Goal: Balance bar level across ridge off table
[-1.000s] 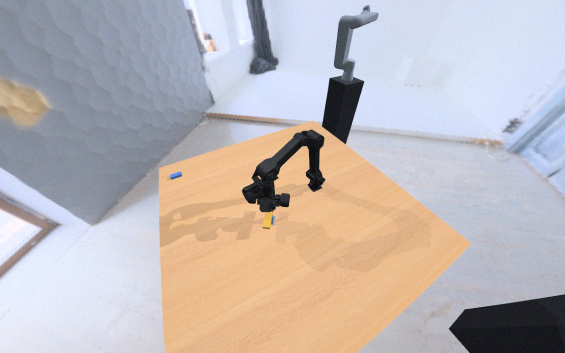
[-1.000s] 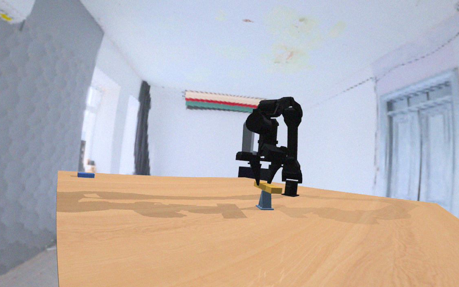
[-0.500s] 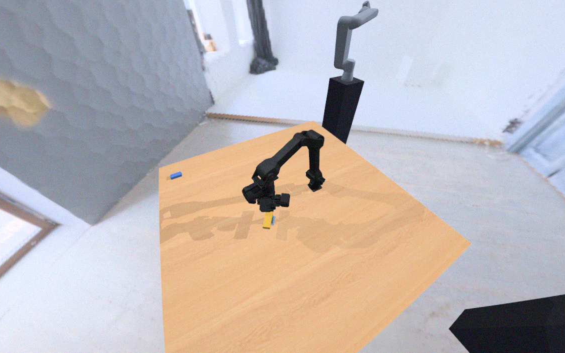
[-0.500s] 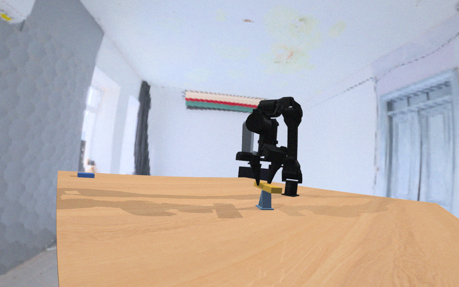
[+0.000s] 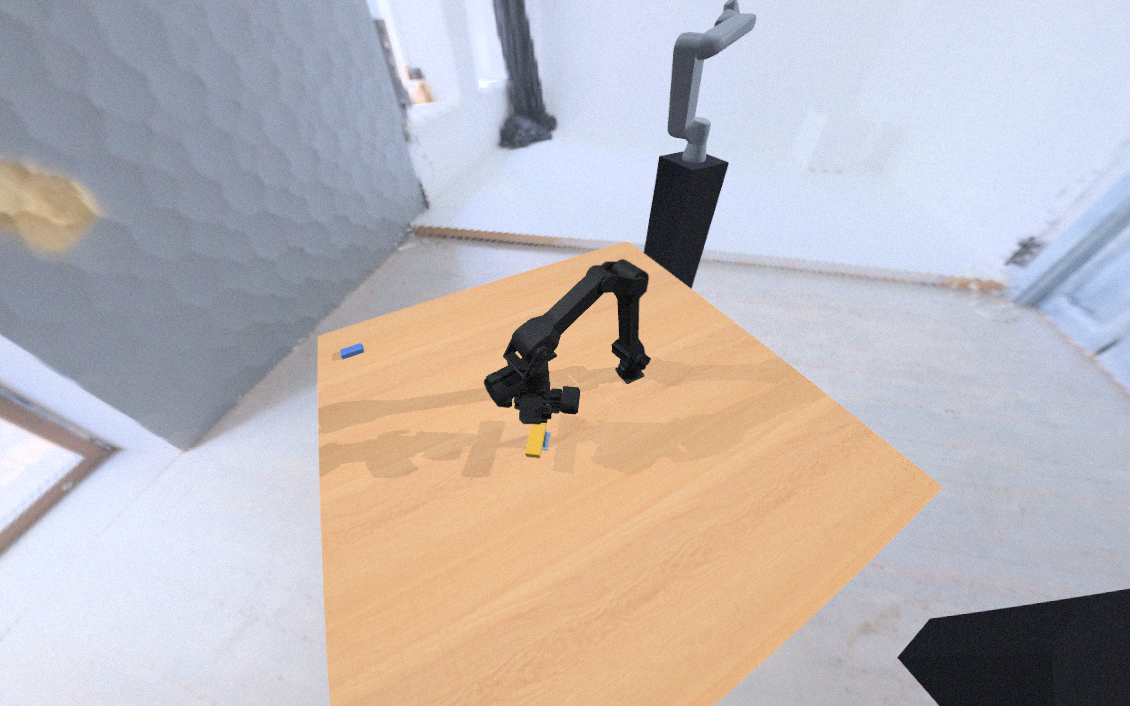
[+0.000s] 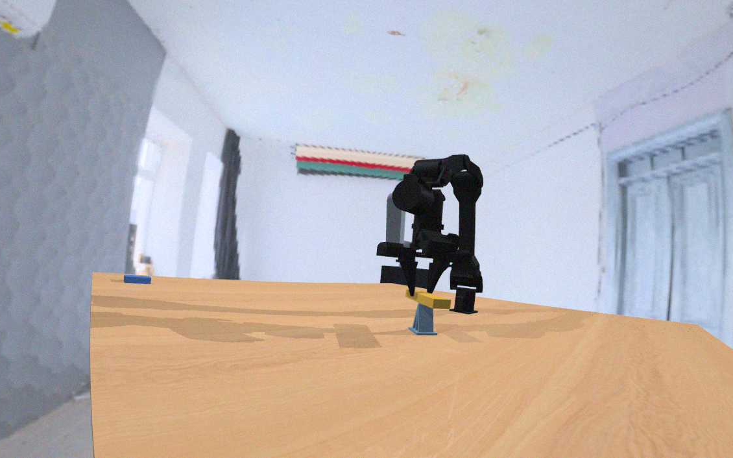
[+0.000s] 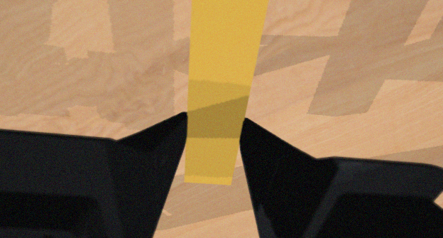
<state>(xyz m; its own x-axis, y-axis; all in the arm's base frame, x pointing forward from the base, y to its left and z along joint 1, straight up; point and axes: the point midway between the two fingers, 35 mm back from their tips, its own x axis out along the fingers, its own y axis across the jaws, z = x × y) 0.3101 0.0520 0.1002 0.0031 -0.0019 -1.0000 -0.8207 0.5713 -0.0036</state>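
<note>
Right now the yellow bar is 2 cm to the left of my gripper tip and 2 cm ahead of it. From my gripper tip the other things lie so: small blue block 55 cm to the right, 43 cm ahead, 6 cm below.
</note>
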